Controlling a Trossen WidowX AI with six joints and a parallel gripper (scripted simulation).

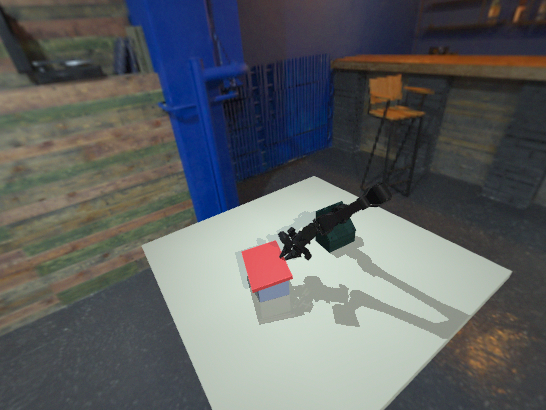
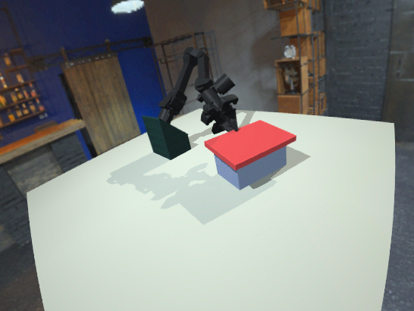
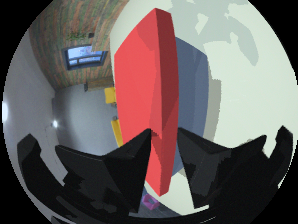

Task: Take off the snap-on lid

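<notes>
My gripper tip is now 70 mm short of the red lid and 30 mm to the left of it. The rest, counted from my gripper tip: storage box (60 mm ahead, 20 mm to the right, 60 mm below).
</notes>
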